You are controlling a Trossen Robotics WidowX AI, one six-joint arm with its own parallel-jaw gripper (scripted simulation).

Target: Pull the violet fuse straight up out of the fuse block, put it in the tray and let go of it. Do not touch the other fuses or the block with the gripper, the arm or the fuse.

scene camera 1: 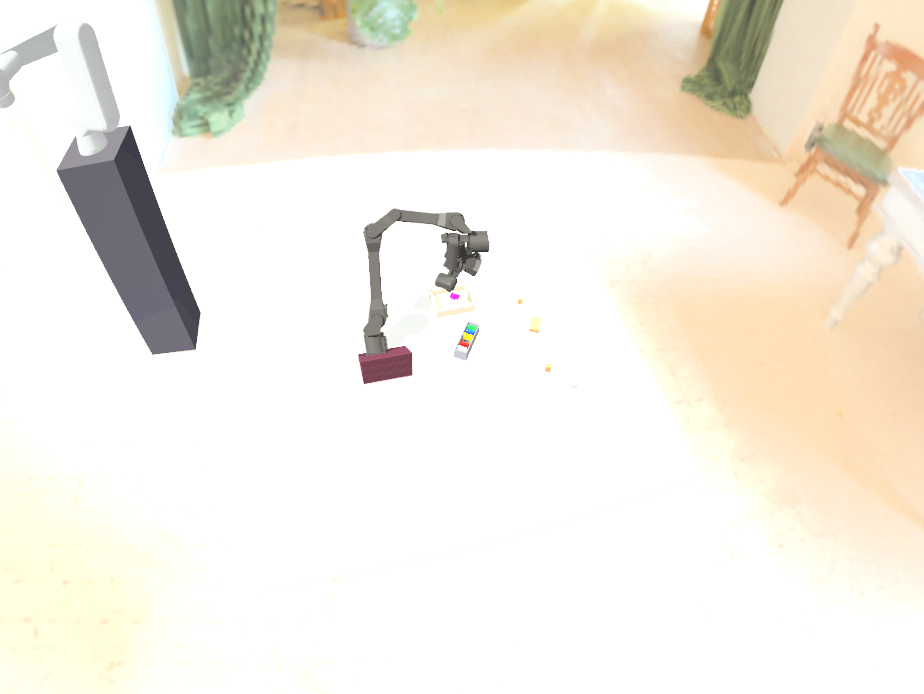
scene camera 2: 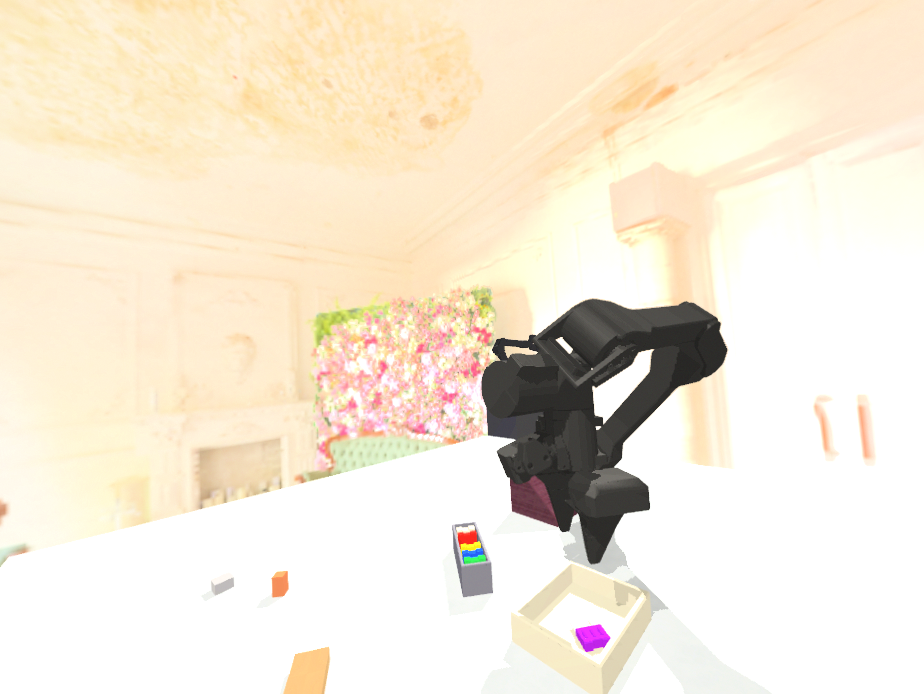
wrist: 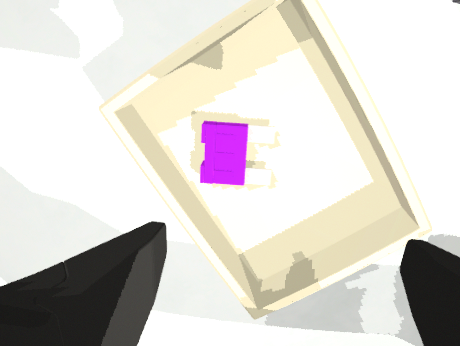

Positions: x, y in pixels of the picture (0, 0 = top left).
gripper: scene camera 1; scene camera 2; wrist 287, 247
same spot on gripper: point(scene camera 1: 469, 263) = point(scene camera 2: 526, 439)
